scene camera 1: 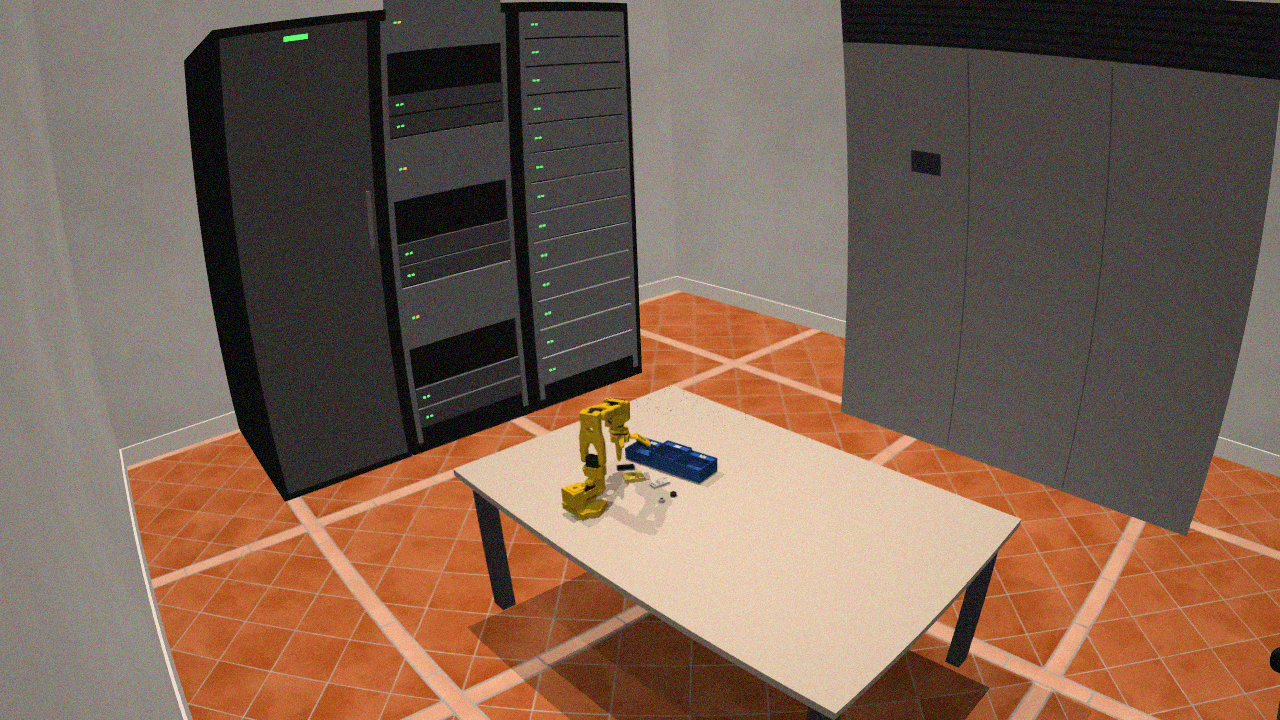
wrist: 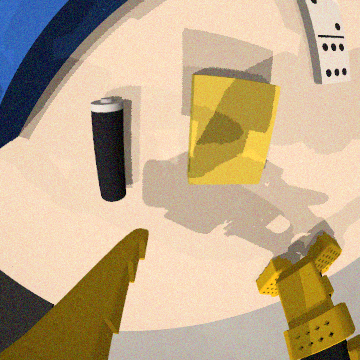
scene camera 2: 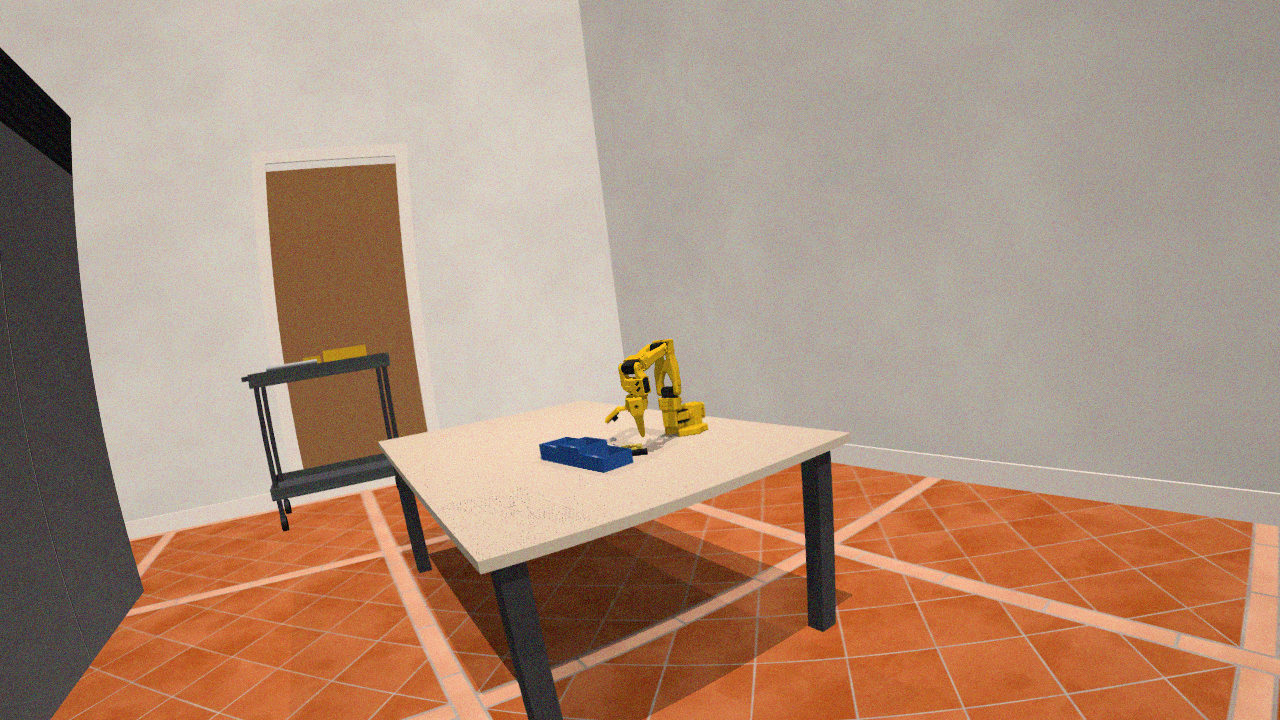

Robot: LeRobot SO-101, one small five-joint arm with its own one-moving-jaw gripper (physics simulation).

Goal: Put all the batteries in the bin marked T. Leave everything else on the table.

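Pixels of known places: hand, tool point: [scene camera 1: 619, 460] [wrist: 146, 240] [scene camera 2: 643, 435]; arm's base, link origin: [scene camera 1: 591, 505] [wrist: 297, 255] [scene camera 2: 680, 433].
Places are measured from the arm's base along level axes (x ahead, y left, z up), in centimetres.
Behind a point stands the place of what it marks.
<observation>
A black battery with a silver end [scene camera 1: 625, 467] {x 18.3, y 8.1, z 0.9 cm} [scene camera 2: 639, 451] {x 18.7, y 9.5, z 1.0 cm} [wrist: 110, 150] {x 19.1, y 8.2, z 1.4 cm} lies on the table between the arm and the blue three-part bin [scene camera 1: 662, 466] {x 25.1, y 0.7, z 1.4 cm} [scene camera 2: 572, 456] {x 33.0, y 4.0, z 2.4 cm} [wrist: 30, 85] {x 23.7, y 9.4, z 1.6 cm}. The bin's letters are too small to read in the scene views, so the T part cannot be told by its mark. My gripper [scene camera 1: 633, 452] {x 16.2, y 7.9, z 4.1 cm} [scene camera 2: 625, 428] {x 16.2, y 7.9, z 4.1 cm} is fully open and empty, pointing down above the table near the battery. In the wrist view one notched jaw [wrist: 112, 287] {x 17.3, y 8.0, z 6.6 cm} shows; its tip is just below and right of the battery's lower end.
A yellow block [scene camera 1: 634, 477] {x 16.3, y 2.1, z 1.0 cm} [wrist: 230, 130] {x 17.2, y 3.3, z 1.0 cm} lies right of the battery in the wrist view. A white domino [scene camera 1: 659, 482] {x 19.3, y -4.3, z 0.8 cm} [wrist: 332, 47] {x 19.0, y -3.9, z 0.7 cm} lies beyond it. A black nut [scene camera 1: 673, 493] {x 18.1, y -11.0, z 0.6 cm} and a grey nut [scene camera 1: 661, 499] {x 14.0, y -10.9, z 0.6 cm} lie nearby. The arm's base [scene camera 1: 581, 499] {x -4.5, y -2.2, z 4.7 cm} [wrist: 305, 300] {x 4.4, y 1.8, z 5.8 cm} stands on the table [scene camera 1: 805, 555] {x 19.4, y -53.9, z 0.0 cm}.
</observation>
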